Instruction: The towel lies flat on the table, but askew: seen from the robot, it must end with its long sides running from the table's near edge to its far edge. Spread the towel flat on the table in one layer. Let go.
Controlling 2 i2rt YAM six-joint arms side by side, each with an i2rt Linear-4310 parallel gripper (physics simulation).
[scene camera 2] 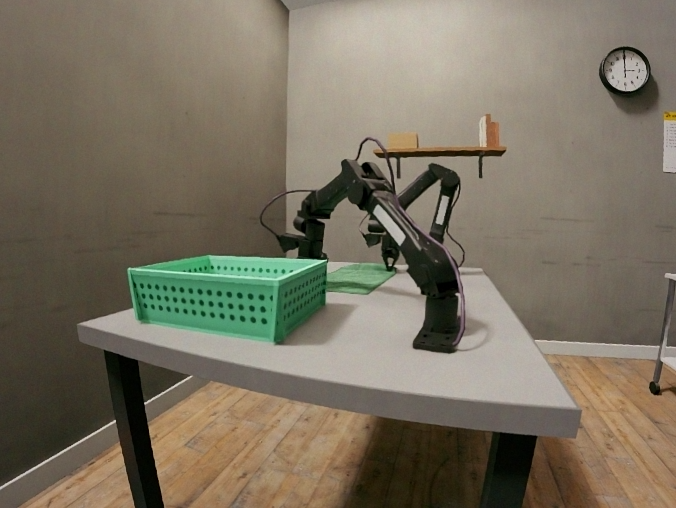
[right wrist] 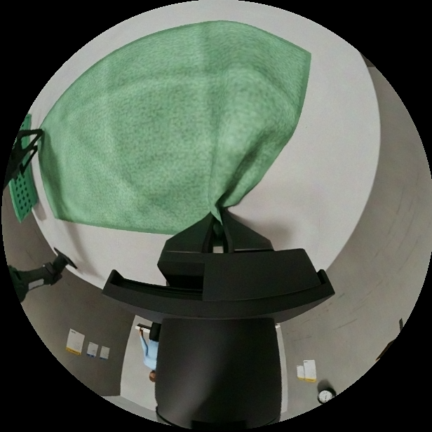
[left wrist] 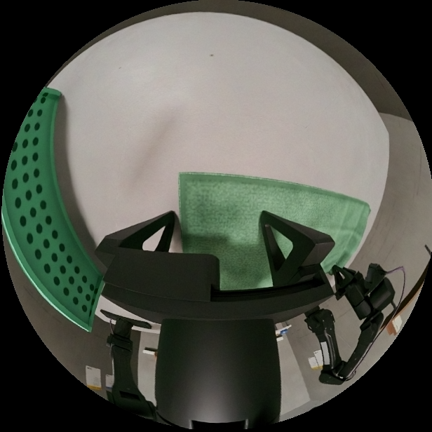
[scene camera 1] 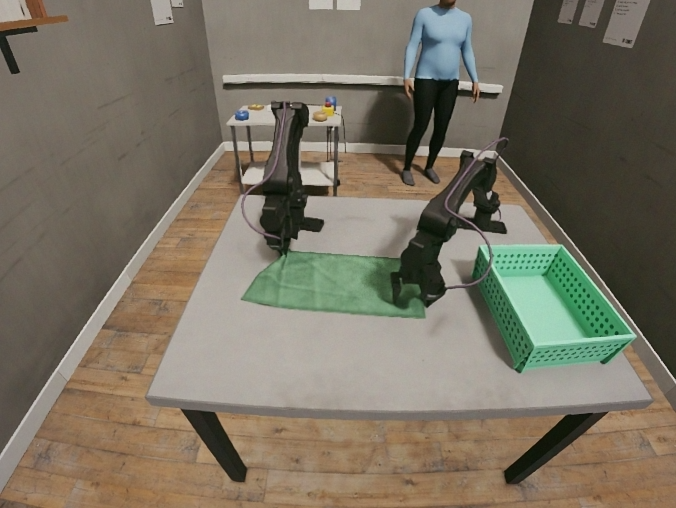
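The green towel point(scene camera 1: 333, 284) point(scene camera 2: 360, 276) point(left wrist: 220, 235) point(right wrist: 165, 130) lies on the table with its long sides running across the picture in scene camera 1. Its left end is drawn in, with creases fanning from the pinched corner. My right gripper point(scene camera 1: 284, 253) point(scene camera 2: 390, 268) point(right wrist: 217, 214) is shut on that corner at the towel's upper left in scene camera 1. My left gripper point(scene camera 1: 410, 300) point(left wrist: 217, 215) is open above the towel's right end; in the left wrist view the right end's edge passes between its spread fingers. The basket hides its fingertips in scene camera 2.
A green perforated basket point(scene camera 1: 538, 345) point(scene camera 2: 204, 300) point(left wrist: 37, 200) stands on the grey table point(scene camera 1: 349, 376) point(scene camera 2: 349, 365), to the right of the towel in scene camera 1. A cart point(scene camera 1: 284, 121) with small objects and a person point(scene camera 1: 442, 49) are behind the table.
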